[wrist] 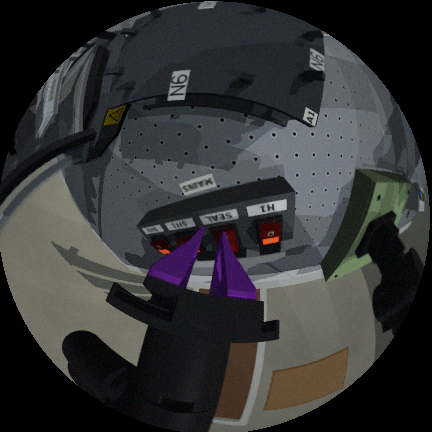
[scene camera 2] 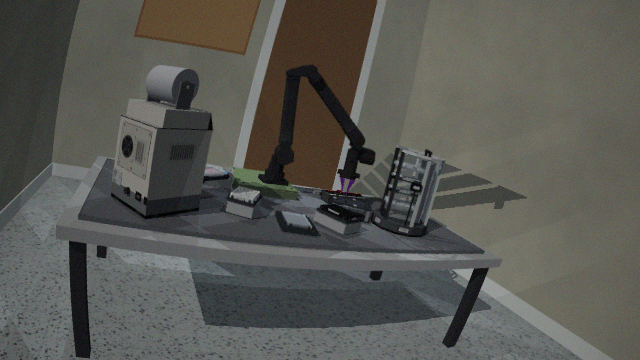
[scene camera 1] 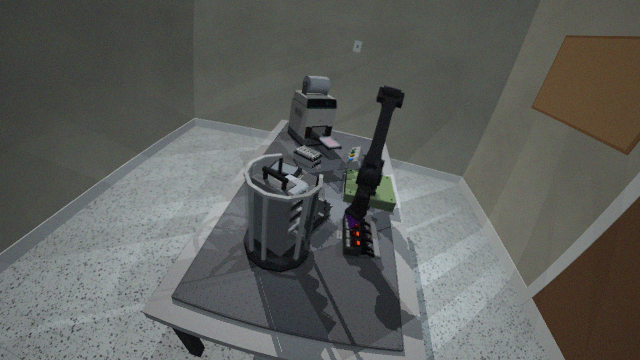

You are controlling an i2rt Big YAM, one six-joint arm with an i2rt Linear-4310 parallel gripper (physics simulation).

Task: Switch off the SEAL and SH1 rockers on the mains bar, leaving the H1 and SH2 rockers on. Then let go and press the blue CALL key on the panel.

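Places are measured from the arm's base along level axes (x ahead, y left, z up), in millimetres.
Where they show: gripper, fingertip midpoint: (wrist: 211, 232) (scene camera 2: 343, 193) (scene camera 1: 351, 226); arm's base, origin of the base link: (wrist: 375, 231) (scene camera 2: 272, 181).
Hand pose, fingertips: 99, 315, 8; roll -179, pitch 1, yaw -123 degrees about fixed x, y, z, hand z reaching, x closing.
Things, the pixels of their top centre, and the offset from my fingertips, as dx, dy, dz. "spot": a spot on its surface instead.
- H1 rocker, middle of its top: (wrist: 270, 238) -18, -61, +5
- SH2 rocker, middle of its top: (wrist: 160, 250) -17, +89, +5
- SEAL rocker, middle of its top: (wrist: 225, 245) -18, -11, +5
- panel's blue key, middle of its top: (scene camera 1: 351, 158) -26, -567, +24
- white machine with a paper roll, middle of its top: (scene camera 2: 178, 67) (scene camera 1: 318, 76) +261, -897, +408
- tall clear carousel, middle of its top: (scene camera 1: 284, 167) (scene camera 2: 419, 148) +288, +124, +301
- dark N6 unit, surface spot: (wrist: 220, 55) spot: +142, -63, +12
The dark mains bar (wrist: 250, 194) (scene camera 1: 352, 250) lies below my gripper. In the wrist view the H1 rocker (wrist: 270, 234) and the SH2 rocker (wrist: 161, 247) glow orange. The SEAL rocker (wrist: 230, 241) is dark red with no orange glow visible. The SH1 rocker (wrist: 185, 243) is partly hidden behind a finger, with a bit of orange showing. My gripper (wrist: 211, 232) (scene camera 2: 347, 192) is nearly shut and empty, its purple tips slightly apart at the SEAL rocker; contact is unclear. The panel's blue key (scene camera 1: 351, 158) is small beyond the green base; its lettering is unreadable.
The green base block (scene camera 1: 381, 192) (scene camera 2: 245, 181) carries the arm. A white machine with a paper roll (scene camera 1: 311, 117) (scene camera 2: 162, 167) stands at the far end. A tall clear carousel (scene camera 1: 280, 225) (scene camera 2: 411, 192) stands near the bar. A dark N6 unit (wrist: 220, 55) is beside the bar.
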